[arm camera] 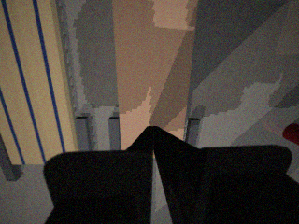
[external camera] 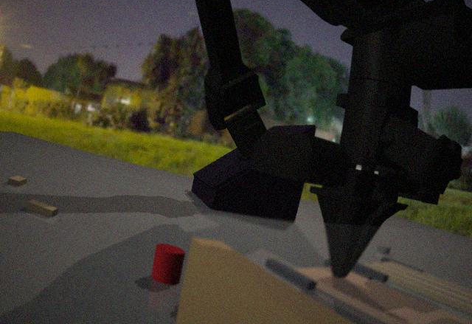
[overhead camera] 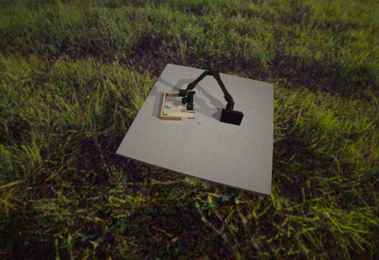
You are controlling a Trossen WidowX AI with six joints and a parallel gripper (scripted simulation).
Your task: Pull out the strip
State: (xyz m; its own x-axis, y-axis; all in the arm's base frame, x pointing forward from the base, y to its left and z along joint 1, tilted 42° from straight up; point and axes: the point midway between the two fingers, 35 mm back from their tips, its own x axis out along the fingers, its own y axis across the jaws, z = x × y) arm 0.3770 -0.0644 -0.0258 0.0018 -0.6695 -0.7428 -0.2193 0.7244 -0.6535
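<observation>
Right now the red cylinder is 140 mm to the right of my gripper tip, 20 mm ahead of it and 10 mm above it.
</observation>
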